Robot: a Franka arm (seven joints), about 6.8 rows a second.
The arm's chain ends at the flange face. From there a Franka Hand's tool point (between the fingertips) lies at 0.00 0.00 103.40 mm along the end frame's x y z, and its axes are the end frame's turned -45 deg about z.
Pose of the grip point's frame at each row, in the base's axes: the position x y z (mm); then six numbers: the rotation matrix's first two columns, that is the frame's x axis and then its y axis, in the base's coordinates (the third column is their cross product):
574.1 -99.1 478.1 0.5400 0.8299 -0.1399 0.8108 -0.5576 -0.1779
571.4 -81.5 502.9 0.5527 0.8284 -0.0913 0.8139 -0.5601 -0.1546
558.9 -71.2 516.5 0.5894 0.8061 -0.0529 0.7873 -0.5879 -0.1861
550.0 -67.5 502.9 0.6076 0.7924 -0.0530 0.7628 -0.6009 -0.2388
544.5 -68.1 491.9 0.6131 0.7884 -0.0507 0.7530 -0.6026 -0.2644
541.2 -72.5 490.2 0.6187 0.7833 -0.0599 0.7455 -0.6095 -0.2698
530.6 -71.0 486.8 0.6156 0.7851 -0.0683 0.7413 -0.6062 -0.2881
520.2 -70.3 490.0 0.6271 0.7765 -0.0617 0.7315 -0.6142 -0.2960
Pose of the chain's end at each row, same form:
597.4 -97.3 578.8 0.9552 0.1925 -0.2247 0.1915 -0.9811 -0.0269
589.9 -82.7 604.6 0.9663 0.1897 -0.1739 0.1847 -0.9818 -0.0448
577.6 -78.2 618.0 0.9735 0.1543 -0.1690 0.1399 -0.9857 -0.0942
572.9 -78.3 603.2 0.9690 0.1354 -0.2063 0.1097 -0.9852 -0.1314
569.2 -80.9 591.5 0.9660 0.1314 -0.2228 0.0989 -0.9836 -0.1511
566.8 -85.1 589.6 0.9646 0.1229 -0.2331 0.0897 -0.9849 -0.1484
558.3 -84.1 585.6 0.9595 0.1265 -0.2520 0.0889 -0.9838 -0.1554
547.9 -84.8 588.6 0.9607 0.1148 -0.2529 0.0738 -0.9834 -0.1657

